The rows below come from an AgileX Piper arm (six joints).
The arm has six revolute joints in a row. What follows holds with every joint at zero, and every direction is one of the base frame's. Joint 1 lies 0.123 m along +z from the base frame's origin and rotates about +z. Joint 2 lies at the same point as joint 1 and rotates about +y. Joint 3 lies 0.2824 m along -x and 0.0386 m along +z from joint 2 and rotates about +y. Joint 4 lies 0.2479 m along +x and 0.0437 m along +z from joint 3 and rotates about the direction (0.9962, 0, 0.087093). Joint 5 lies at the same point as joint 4 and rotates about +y. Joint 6 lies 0.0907 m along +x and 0.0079 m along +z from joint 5 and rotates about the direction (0.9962, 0, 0.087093). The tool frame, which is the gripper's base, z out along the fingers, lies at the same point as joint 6; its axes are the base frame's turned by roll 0, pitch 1.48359 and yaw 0 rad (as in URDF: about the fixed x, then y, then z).
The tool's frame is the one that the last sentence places.
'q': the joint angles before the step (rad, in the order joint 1, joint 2, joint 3, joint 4, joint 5, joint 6). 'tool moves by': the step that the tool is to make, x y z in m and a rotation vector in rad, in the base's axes. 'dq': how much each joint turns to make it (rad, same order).
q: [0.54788 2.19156 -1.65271 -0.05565 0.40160 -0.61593]
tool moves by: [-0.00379 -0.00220 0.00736 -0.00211 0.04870 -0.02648]
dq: [-0.00001 -0.01776 -0.00955 0.01025 0.07059 0.02464]
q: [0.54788 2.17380 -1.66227 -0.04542 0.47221 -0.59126]
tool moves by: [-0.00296 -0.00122 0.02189 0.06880 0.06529 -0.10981]
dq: [0.00001 -0.03214 -0.03901 0.01705 0.09343 0.12715]
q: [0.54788 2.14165 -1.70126 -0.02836 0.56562 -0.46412]
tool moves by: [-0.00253 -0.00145 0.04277 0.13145 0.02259 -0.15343]
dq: [0.00001 -0.05618 -0.06594 0.00435 0.07566 0.19256]
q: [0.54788 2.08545 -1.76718 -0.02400 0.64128 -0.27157]
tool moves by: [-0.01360 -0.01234 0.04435 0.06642 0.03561 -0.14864]
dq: [0.00001 -0.08719 -0.03313 -0.05166 0.12283 0.19777]
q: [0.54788 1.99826 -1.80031 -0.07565 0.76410 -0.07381]
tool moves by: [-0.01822 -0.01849 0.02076 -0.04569 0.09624 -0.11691]
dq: [-0.00197 -0.06677 -0.00065 -0.06250 0.18475 0.12519]
